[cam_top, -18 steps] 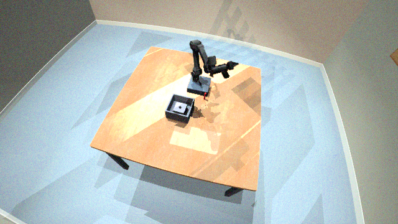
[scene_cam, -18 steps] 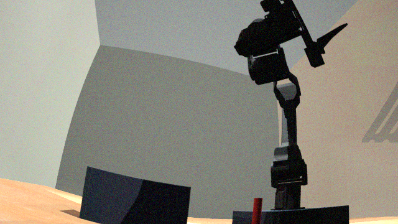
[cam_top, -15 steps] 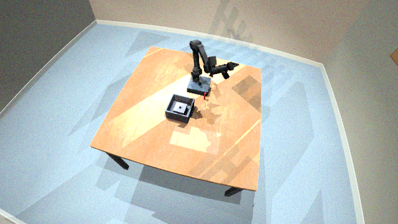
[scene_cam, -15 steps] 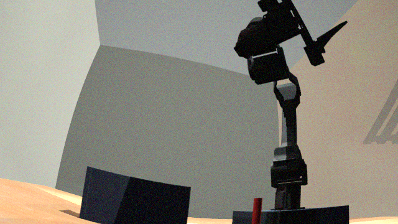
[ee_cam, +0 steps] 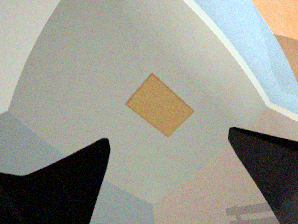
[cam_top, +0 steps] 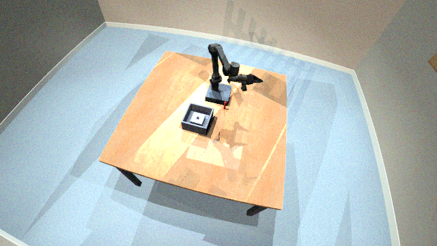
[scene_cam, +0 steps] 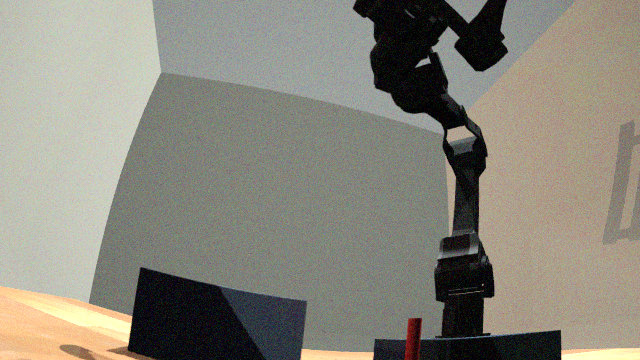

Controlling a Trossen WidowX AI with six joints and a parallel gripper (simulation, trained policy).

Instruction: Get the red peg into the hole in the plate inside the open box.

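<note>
My gripper tip is 70 mm past the red peg, 210 mm to the left of it and 350 mm above it. From my gripper tip the other things lie so: dark box: 80 mm ahead, 410 mm to the right, 360 mm below; then pale plate: 80 mm ahead, 410 mm to the right, 340 mm below.
</note>
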